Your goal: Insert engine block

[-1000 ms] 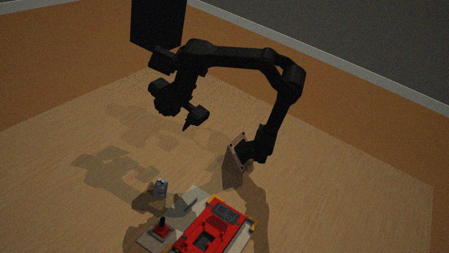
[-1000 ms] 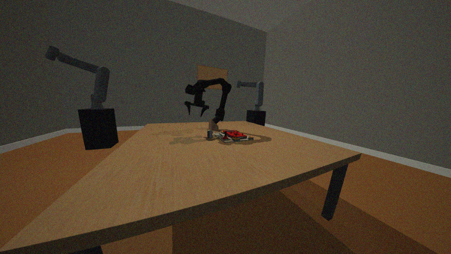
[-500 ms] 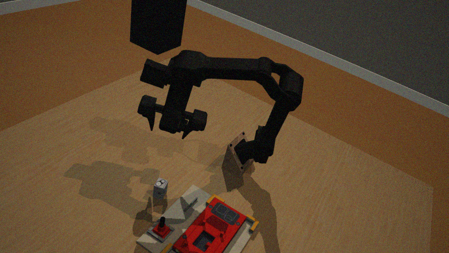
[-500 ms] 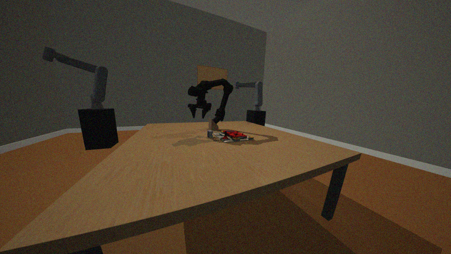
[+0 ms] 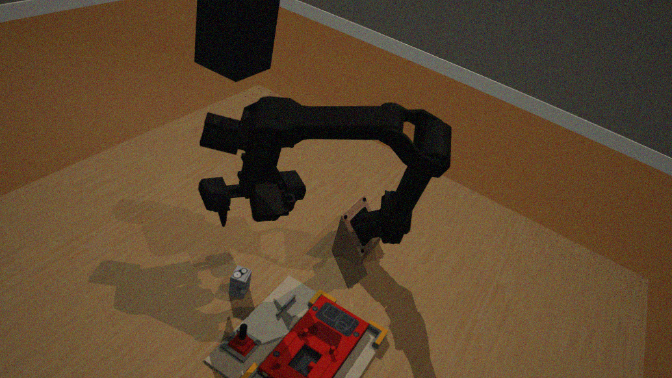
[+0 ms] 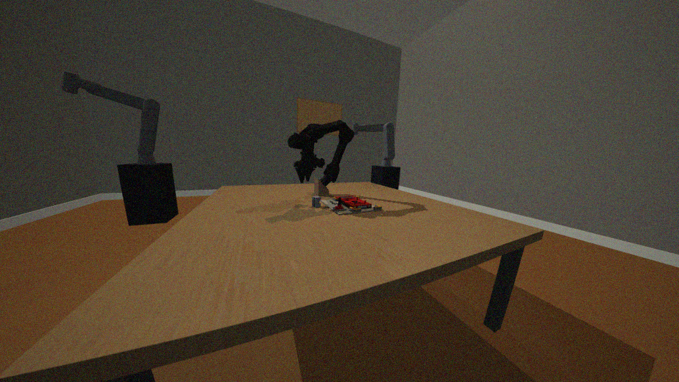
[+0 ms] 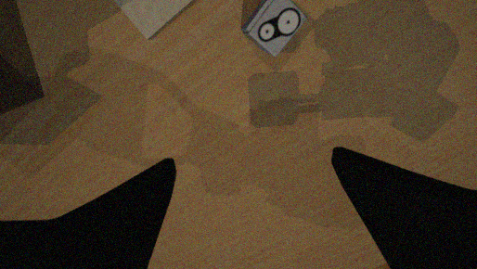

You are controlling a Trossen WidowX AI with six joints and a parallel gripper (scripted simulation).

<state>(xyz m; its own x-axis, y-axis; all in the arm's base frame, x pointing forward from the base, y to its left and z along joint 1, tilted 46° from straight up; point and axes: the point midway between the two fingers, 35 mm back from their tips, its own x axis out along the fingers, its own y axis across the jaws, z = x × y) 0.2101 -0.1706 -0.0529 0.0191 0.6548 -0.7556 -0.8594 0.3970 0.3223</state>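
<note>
Right now the grey engine block is 6 cm ahead of my gripper tip, 5 cm to the left of it and 9 cm below it. The rest, counted from my gripper tip: grey base plate: 9 cm ahead, 22 cm to the left, 10 cm below.
</note>
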